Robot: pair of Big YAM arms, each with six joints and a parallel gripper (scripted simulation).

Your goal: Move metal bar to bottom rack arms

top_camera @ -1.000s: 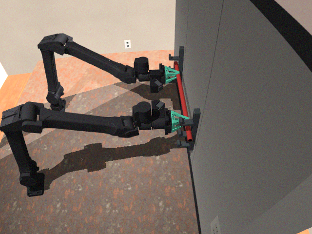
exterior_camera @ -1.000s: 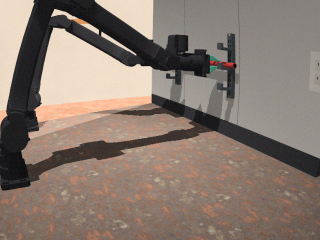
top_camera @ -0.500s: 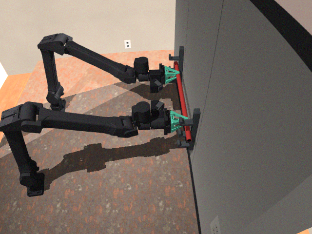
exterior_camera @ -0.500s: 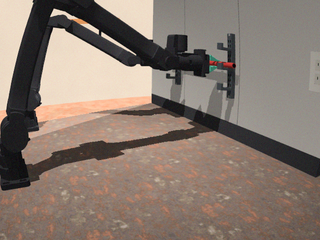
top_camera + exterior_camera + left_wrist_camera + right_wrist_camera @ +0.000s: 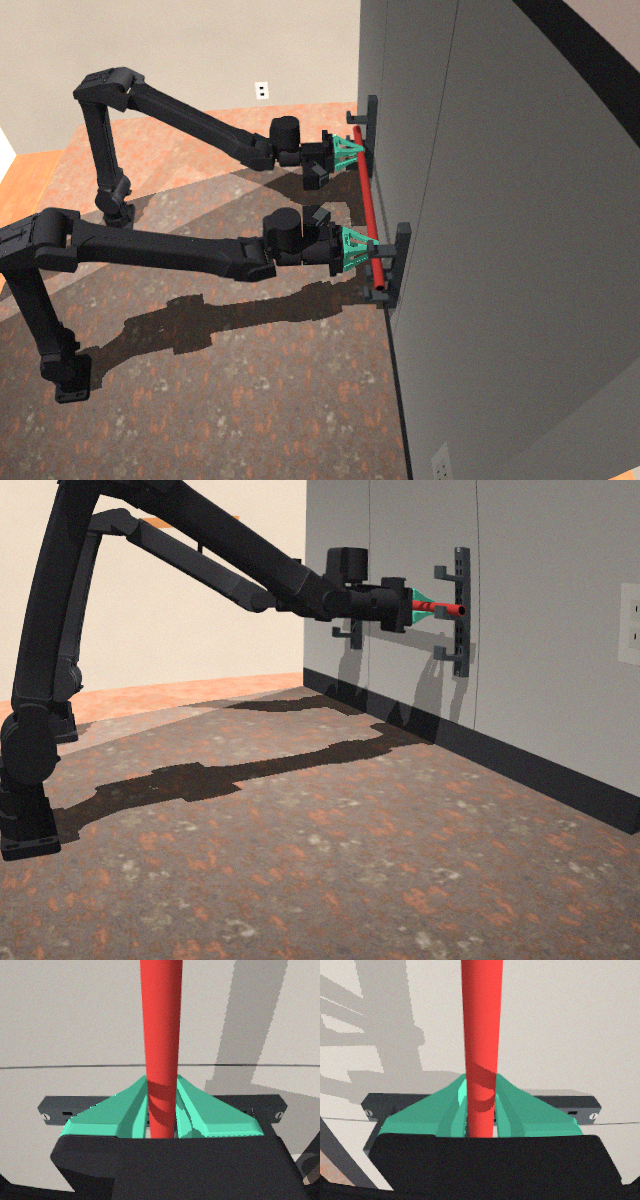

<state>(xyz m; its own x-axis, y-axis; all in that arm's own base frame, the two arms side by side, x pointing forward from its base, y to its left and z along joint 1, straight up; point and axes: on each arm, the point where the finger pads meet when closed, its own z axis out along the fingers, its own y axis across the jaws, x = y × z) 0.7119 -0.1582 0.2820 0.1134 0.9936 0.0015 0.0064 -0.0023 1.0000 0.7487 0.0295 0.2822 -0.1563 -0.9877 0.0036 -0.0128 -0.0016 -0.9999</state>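
Right now the red metal bar is 15 cm to the right of my left hand. The rest, counted from my left hand: grey wall 20 cm ahead, 19 cm to the right, 17 cm above; then dark baseboard 25 cm below, 19 cm to the right, 5 cm ahead.
The red metal bar is 150 mm to the left of my right hand. The rest, counted from my right hand: grey wall (190 mm ahead, 170 mm above, 110 mm to the left); dark baseboard (250 mm below, 110 mm to the left, 40 mm ahead).
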